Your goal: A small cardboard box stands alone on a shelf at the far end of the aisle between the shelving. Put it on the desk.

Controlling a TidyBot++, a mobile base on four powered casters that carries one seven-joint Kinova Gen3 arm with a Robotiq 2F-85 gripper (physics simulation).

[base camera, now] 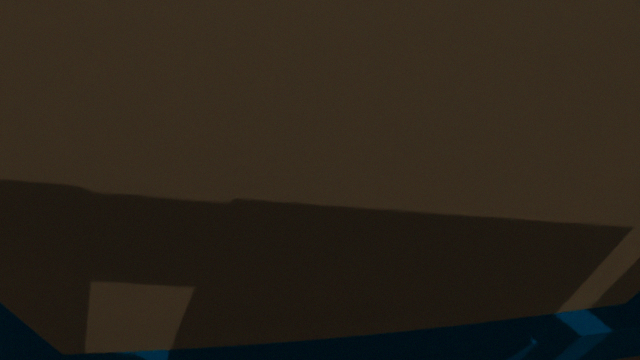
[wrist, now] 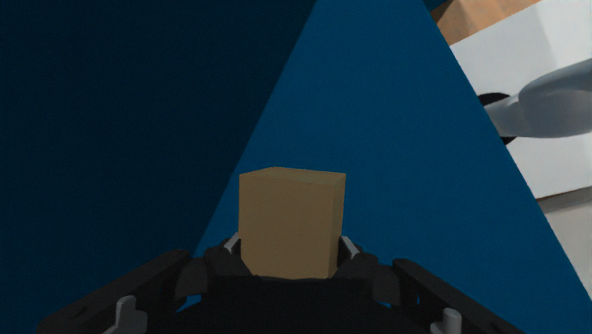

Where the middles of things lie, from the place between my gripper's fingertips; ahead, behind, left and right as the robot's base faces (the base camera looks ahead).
I see my gripper 10 mm to the left of the small cardboard box (wrist: 289,222) and 10 mm past it.
